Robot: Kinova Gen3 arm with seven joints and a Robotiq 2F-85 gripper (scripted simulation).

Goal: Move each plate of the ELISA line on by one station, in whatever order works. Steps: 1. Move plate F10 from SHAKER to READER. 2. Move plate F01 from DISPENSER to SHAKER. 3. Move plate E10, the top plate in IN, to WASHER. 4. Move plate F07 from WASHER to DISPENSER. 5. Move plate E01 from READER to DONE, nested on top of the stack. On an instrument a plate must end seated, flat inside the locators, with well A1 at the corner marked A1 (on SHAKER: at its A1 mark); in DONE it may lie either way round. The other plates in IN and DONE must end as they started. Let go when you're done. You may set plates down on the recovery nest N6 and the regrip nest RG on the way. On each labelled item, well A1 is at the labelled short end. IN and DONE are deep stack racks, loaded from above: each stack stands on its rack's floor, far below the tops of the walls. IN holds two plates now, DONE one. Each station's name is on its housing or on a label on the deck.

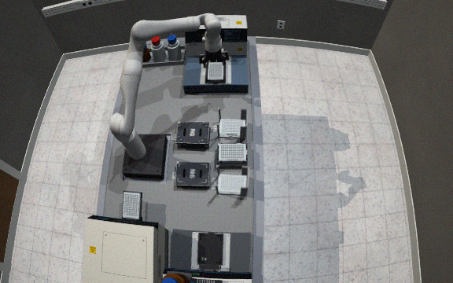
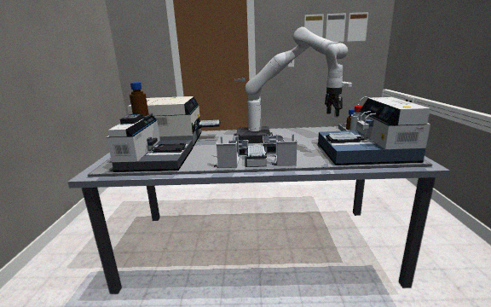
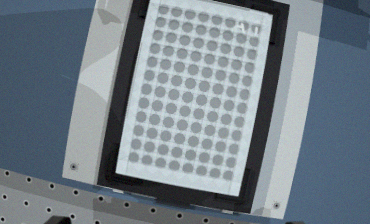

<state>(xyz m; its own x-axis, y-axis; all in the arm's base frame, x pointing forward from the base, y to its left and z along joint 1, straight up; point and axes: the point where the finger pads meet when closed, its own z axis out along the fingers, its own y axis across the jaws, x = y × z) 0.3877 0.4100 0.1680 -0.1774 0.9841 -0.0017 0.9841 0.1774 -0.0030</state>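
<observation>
Now: the washer nest 13 cm below my hand and 6 cm to the left of it. Round my hand: dark pull-out tray: 71 cm to the right, 37 cm behind, 12 cm below; then regrip nest: 31 cm to the right, 16 cm below, 10 cm behind.
</observation>
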